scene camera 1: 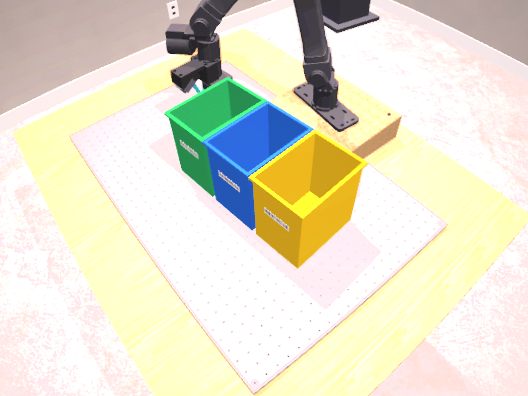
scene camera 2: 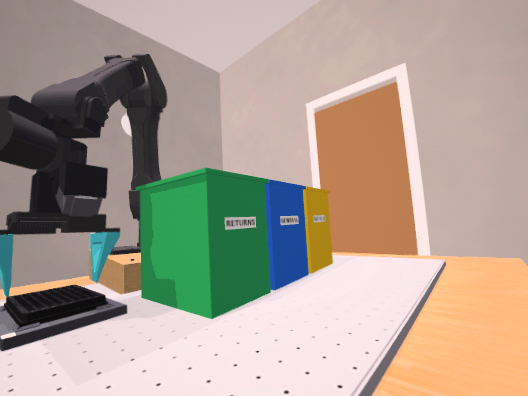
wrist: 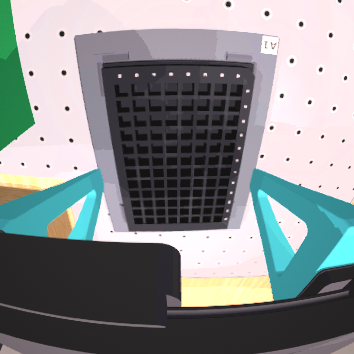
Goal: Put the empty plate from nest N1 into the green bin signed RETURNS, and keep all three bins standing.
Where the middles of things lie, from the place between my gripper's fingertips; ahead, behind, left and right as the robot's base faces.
Scene:
My hand is 20 mm above the black plate (scene camera 2: pixel 43 306). Also, from my hand: yellow bin (scene camera 1: pixel 303 197) (440 mm to the left, 50 mm above, 20 mm ahead); blue bin (scene camera 1: pixel 237 151) (310 mm to the left, 50 mm ahead, 50 mm above); green bin (scene camera 2: pixel 203 234) (180 mm to the left, 70 mm ahead, 50 mm above).

